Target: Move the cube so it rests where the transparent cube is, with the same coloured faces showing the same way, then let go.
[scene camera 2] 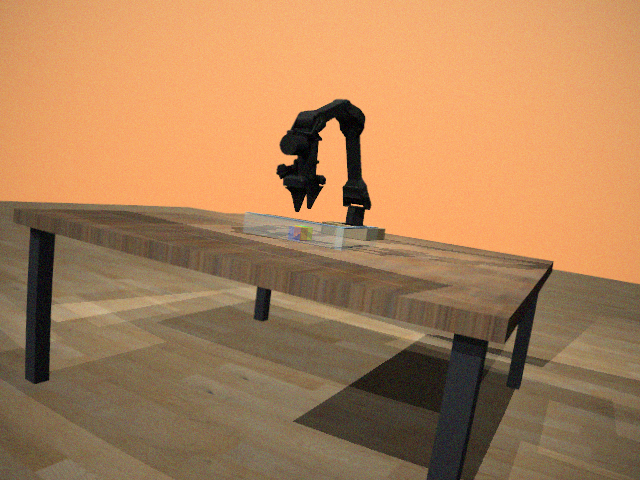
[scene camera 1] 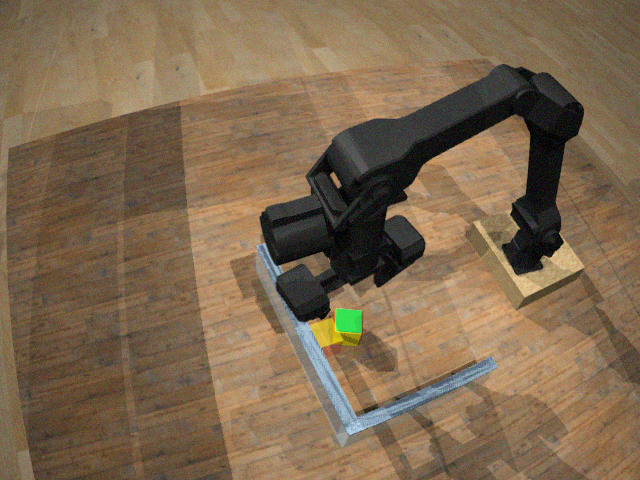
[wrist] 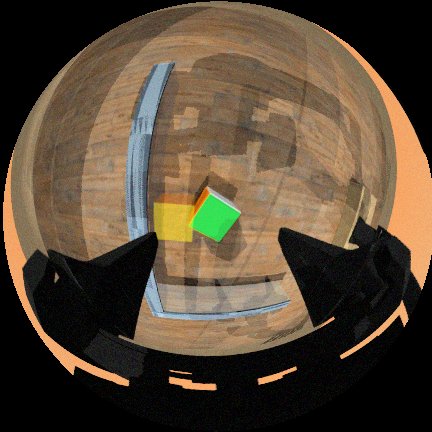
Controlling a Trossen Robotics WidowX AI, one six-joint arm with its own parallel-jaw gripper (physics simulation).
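Places are measured from the arm's base along level axes (x ahead, y left, z up), in millimetres.
Pixels of known places: gripper, between the fingertips: [scene camera 2: 303, 210] [scene camera 1: 349, 300] [wrist: 218, 236]; arm's base, origin of its link: [scene camera 2: 354, 225] [scene camera 1: 522, 257] [wrist: 356, 230].
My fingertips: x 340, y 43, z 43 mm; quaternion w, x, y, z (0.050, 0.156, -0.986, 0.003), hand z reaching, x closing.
Observation:
For each thing: its top centre in the pictures, then the offset to it from my fingertips.
- solid cube, centre of its top: [wrist: 214, 219] [scene camera 1: 349, 320] dx -5, dy +6, dz -45 mm
- transparent cube, centre of its top: [wrist: 172, 222] [scene camera 1: 324, 333] dx +34, dy +19, dz -45 mm
The solid cube [scene camera 1: 348, 320] [wrist: 216, 217] stands on the table with its green face up. A yellow side shows in scene camera 1; orange and white sides show in the wrist view. The transparent cube [scene camera 1: 322, 332] [wrist: 172, 221] has a yellow top and a reddish-orange side. It lies right beside the solid cube, on the side of the long wall, and the solid cube is turned relative to it. In scene camera 2 the two overlap and are small. My gripper [scene camera 1: 343, 301] [scene camera 2: 303, 209] [wrist: 218, 236] is open and empty, pointing down above the cubes, its fingertips well above them.
A long clear wall with a blue top edge [scene camera 1: 316, 356] [wrist: 139, 175] runs close beside the transparent cube. A shorter wall [scene camera 1: 423, 395] [wrist: 220, 316] joins it at a corner. The arm's base stands on a wooden block [scene camera 1: 547, 281] on the table.

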